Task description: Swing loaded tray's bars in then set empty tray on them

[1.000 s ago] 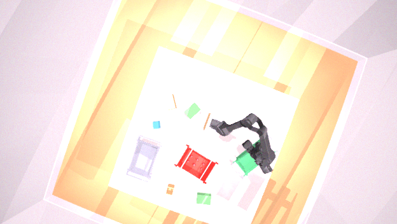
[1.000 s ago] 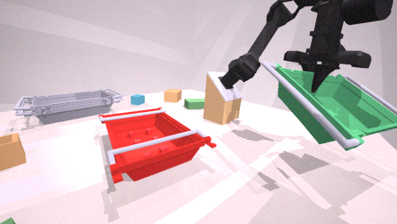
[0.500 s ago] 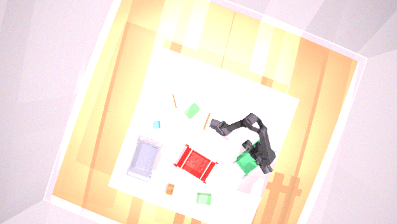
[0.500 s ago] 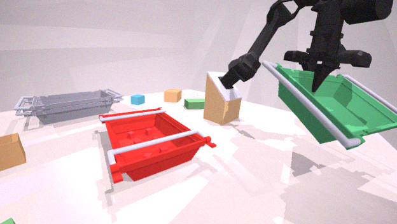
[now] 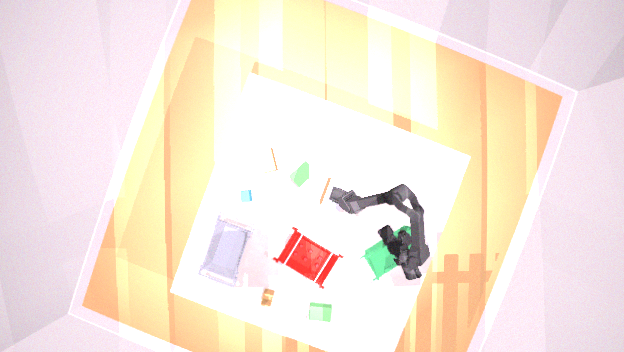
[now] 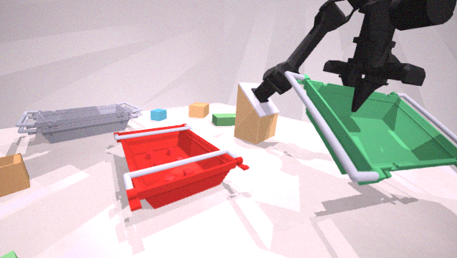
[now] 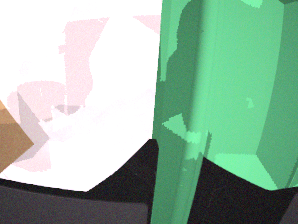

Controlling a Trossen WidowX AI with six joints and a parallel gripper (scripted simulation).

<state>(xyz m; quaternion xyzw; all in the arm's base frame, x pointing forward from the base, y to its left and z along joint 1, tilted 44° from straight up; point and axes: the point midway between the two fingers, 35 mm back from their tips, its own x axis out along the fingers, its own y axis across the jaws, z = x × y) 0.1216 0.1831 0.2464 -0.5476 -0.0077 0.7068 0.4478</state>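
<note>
My gripper tip is 50 mm short of the green tray, 60 mm to the right of it and 10 mm above it. Round my gripper tip: brown box: 540 mm ahead, 440 mm to the right, 150 mm below; then blue cube: 60 mm ahead, 730 mm to the right, 150 mm below.
</note>
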